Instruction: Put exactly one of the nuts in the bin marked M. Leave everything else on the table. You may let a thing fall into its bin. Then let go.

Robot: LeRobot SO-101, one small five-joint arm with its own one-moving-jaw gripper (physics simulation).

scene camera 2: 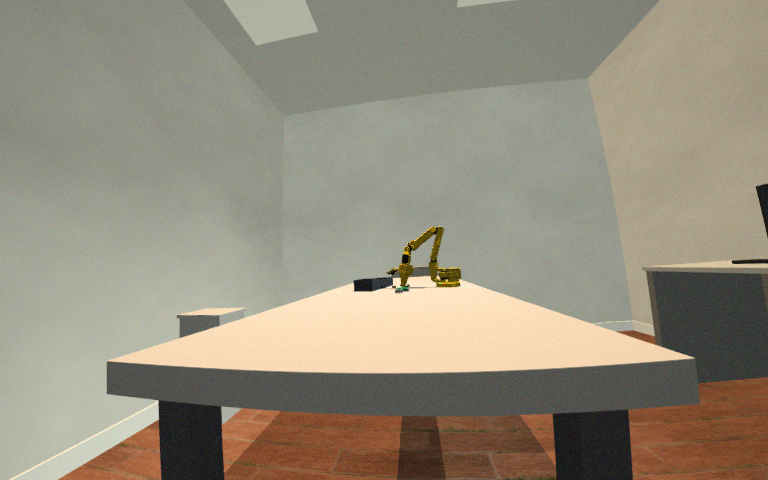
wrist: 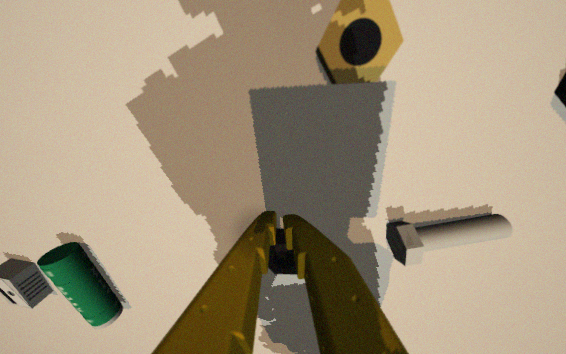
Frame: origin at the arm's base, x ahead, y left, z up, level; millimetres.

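Where they show: hand, its tool point: [wrist: 275, 223]; arm's base, origin of its link: [scene camera 2: 443, 286].
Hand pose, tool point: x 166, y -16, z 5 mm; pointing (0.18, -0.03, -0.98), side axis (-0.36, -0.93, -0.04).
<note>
Each offset is from my tool point to the top centre of the thing. "pt": to the spot under its first point. Level surfaces: height alone.
A black nut {14 mm back, 2 mm left, 4 mm up} [wrist: 284, 261] shows in the wrist view beyond the narrow gap of my gripper [wrist: 280, 218] [scene camera 2: 403, 285], partly covered by its jaws. The jaws are shut, their tips nearly together, and do not press on the nut's two sides. A larger brass-coloured nut {42 mm ahead, 40 mm right, 4 mm up} [wrist: 392, 37] lies flat farther up the wrist view, ahead and a little to the right of the tips. The dark bins {128 mm ahead, 62 mm right, 41 mm up} [scene camera 2: 371, 284] stand left of the gripper in the scene view. No letter M can be read on them.
A bolt {24 mm back, 54 mm right, 8 mm up} [wrist: 457, 231] lies right of the jaws. A green cylinder {5 mm back, 110 mm left, 9 mm up} [wrist: 82, 285] and a small grey block {9 mm ahead, 155 mm left, 6 mm up} [wrist: 29, 282] lie to the left. Part of a black object {pt 11 mm ahead, 87 mm right, 3 mm down} [wrist: 562, 92] shows at the right edge. All are on the table {5 mm down} [scene camera 2: 396, 333].
</note>
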